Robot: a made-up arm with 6 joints. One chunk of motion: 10 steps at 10 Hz.
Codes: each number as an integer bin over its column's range. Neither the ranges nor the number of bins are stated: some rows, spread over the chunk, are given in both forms.
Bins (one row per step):
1: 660 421 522 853 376 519
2: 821 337 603 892 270 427
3: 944 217 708 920 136 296
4: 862 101 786 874 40 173
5: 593 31 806 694 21 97
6: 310 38 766 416 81 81
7: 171 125 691 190 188 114
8: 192 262 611 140 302 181
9: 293 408 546 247 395 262
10: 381 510 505 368 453 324
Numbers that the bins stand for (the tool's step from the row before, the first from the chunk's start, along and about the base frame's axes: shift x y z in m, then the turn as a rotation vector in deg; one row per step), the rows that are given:
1: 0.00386 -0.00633 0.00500 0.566 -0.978 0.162
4: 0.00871 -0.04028 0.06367 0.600 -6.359 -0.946
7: -0.00789 -0.03774 0.04256 -0.496 -3.989 -1.135
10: -0.00285 0.00311 0.00122 -0.211 0.255 -0.462
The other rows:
2: 0.00772 -0.01524 0.02300 0.629 -2.676 -0.132
3: 0.01068 -0.02797 0.04633 0.673 -4.822 -0.552
5: 0.00225 -0.04771 0.06811 0.312 -6.664 -1.189
6: -0.00455 -0.04697 0.05922 -0.134 -5.703 -1.241
8: -0.00739 -0.02320 0.02478 -0.576 -2.163 -0.920
9: -0.00496 -0.00771 0.01033 -0.404 -0.674 -0.661

